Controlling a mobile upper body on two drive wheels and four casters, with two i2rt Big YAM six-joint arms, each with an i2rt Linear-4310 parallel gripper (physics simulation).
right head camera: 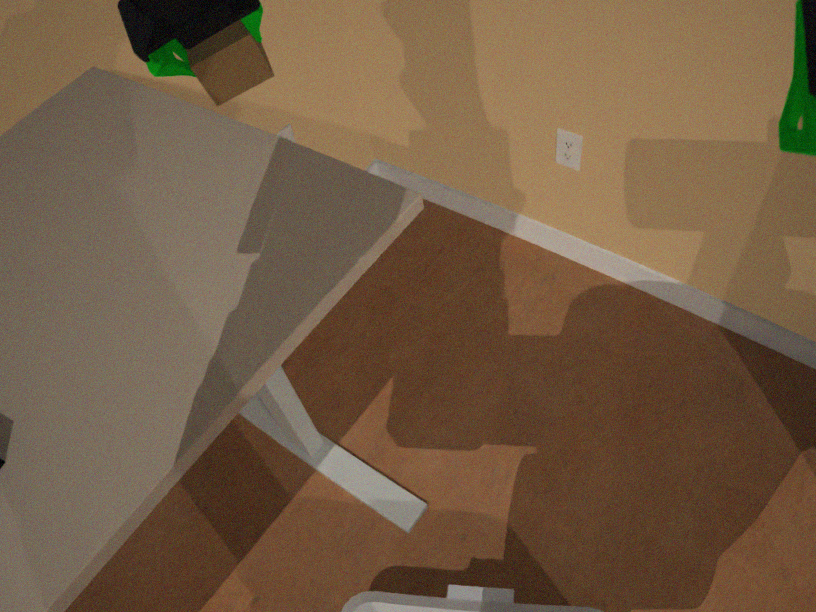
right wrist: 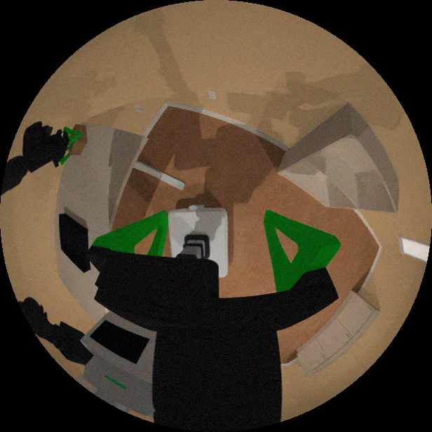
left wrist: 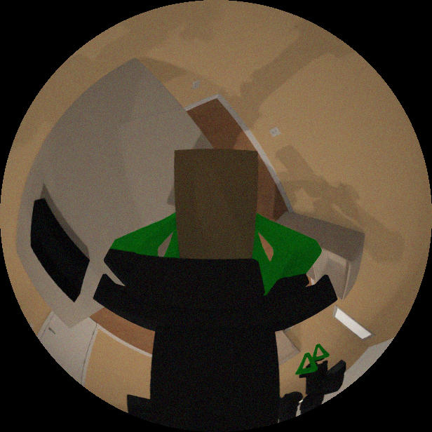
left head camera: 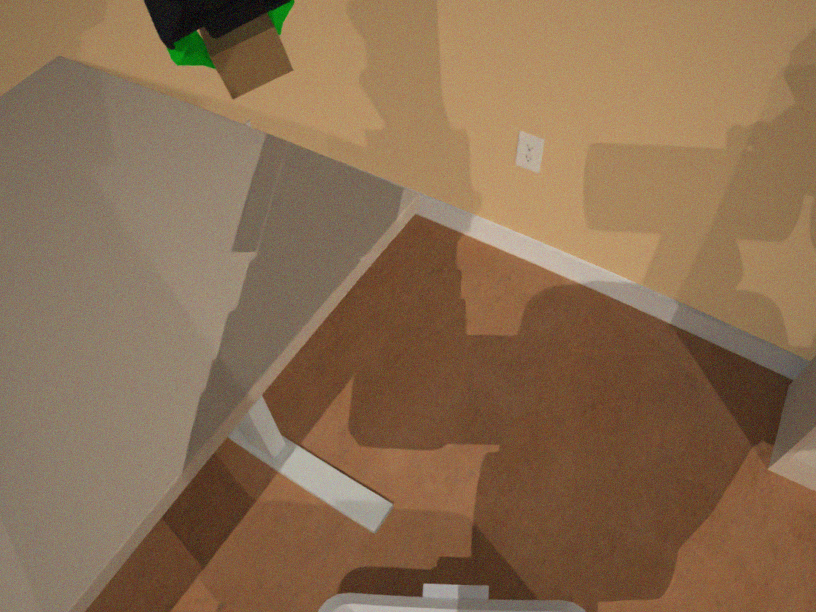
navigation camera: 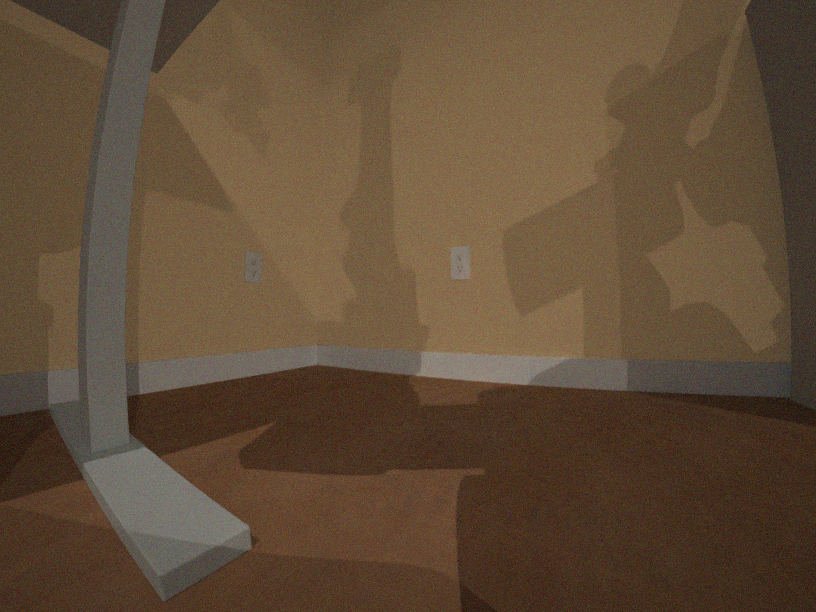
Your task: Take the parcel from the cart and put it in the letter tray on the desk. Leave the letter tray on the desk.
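Places are measured from the left arm's base along level axes (x ahead, y left, z up), in millimetres.
Where they show: left gripper, fingertip midpoint: [right head camera: 229,54] [left head camera: 245,46].
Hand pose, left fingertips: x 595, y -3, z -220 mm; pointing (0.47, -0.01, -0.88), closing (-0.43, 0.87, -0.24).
Observation:
After its pixels a point has its place.
The brown box-shaped parcel [left head camera: 253,64] @(x 563, y -19, z -220 mm) [right head camera: 233,71] @(x 563, y -19, z -219 mm) [left wrist: 216,200] [right wrist: 80,140] is held by my left gripper [left head camera: 235,36] @(x 595, y -3, z -220 mm) [right head camera: 212,44] @(x 595, y -3, z -220 mm) [left wrist: 215,215] [right wrist: 77,141], which is shut on it. It is raised near the far corner of the grey desk [left head camera: 131,263] @(x 535, y 179, z -460 mm) [right head camera: 164,263] @(x 538, y 150, z -460 mm) [left wrist: 95,135] [right wrist: 87,180]. The black letter tray [left wrist: 57,250] [right wrist: 75,240] lies on the desk, apart from the parcel, towards the picture's left in both wrist views. My right gripper [right wrist: 215,215] [left wrist: 312,347] is open and empty, out over the floor. The cart cannot be made out.
A pale desk foot [left head camera: 336,487] [right head camera: 372,487] [right wrist: 162,176] [navigation camera: 164,507] reaches out over the floor. A wall with a white skirting board [left head camera: 560,256] @(x 1308, y -513, z -1332 mm) [navigation camera: 500,368] @(x 1310, y -509, z -1362 mm) stands ahead. A grey shelf unit [right wrist: 320,135] [navigation camera: 787,164] @(x 896, y -1149, z -831 mm) is at the right, a low cabinet [right wrist: 337,332] at the lower right.

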